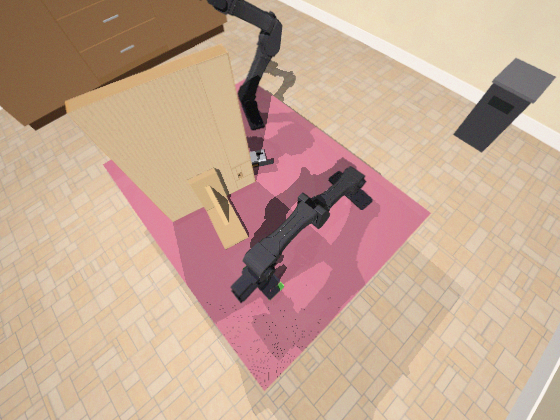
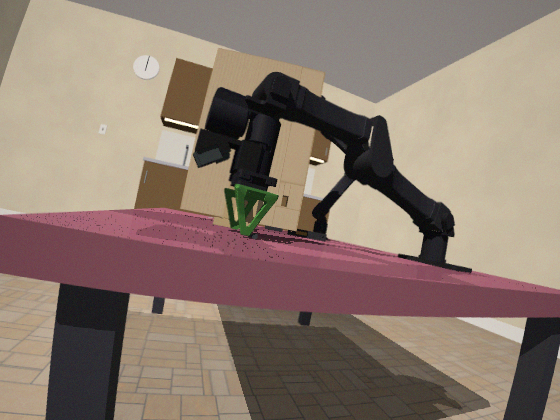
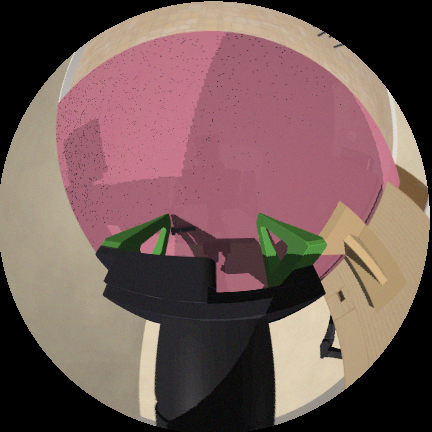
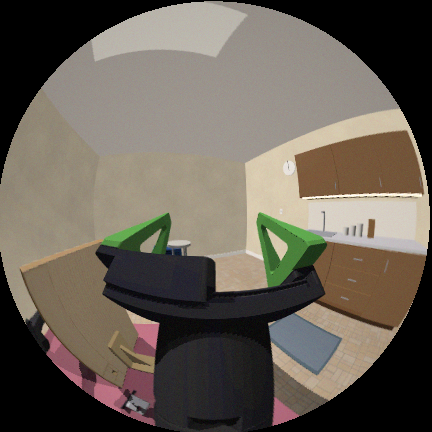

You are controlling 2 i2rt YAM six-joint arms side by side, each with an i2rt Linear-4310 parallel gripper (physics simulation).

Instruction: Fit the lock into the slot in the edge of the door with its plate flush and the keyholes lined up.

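Places are measured from the left arm's base along level axes (x back, y right, z up), in centimetres.
Pixels of known places: left gripper, fingertip midpoint: (image 2: 239,232) (image 3: 213,217); right gripper, fingertip midpoint: (image 4: 213,216); left arm's base, origin of the base link: (image 1: 349,190) (image 2: 431,264); right arm's base, origin of the base link: (image 1: 252,115).
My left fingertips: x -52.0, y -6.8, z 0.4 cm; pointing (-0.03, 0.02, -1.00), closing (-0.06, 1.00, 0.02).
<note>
Ahead of a thing's pixels: the offset from my left fingertips to its middle. "spot": to the spot under its first point.
The wooden door (image 1: 150,130) (image 2: 295,150) (image 3: 357,330) (image 4: 75,310) stands upright on the pink table. Its keyhole {spot: dy +37.8, dx +18.3, dz +8.7 cm} (image 1: 240,175) (image 2: 284,200) (image 3: 341,295) (image 4: 114,371) shows low in its face; the edge slot cannot be made out. A silver and black object, apparently the lock {dy +46.0, dx +31.7, dz +0.6 cm} (image 1: 258,156) (image 4: 136,403), lies on the table close by the door's edge. My left gripper (image 2: 241,231) (image 3: 213,217) is open, pointing down low over the table, away from the lock. A small dark piece {dy -3.3, dx +1.8, dz -0.1 cm} (image 3: 183,230) shows between its fingers, near one fingertip. My right gripper (image 4: 213,216) is open and empty, facing the room.
A wooden foot {spot: dy +21.8, dx +1.5, dz +1.3 cm} (image 1: 232,235) (image 3: 336,231) braces the door and juts over the table (image 1: 400,210) (image 2: 300,295). My right arm (image 1: 260,60) rises behind the door's edge, near the lock. Brown cabinets (image 1: 115,40) (image 4: 350,275) and a grey bin (image 1: 500,110) stand off the table.
</note>
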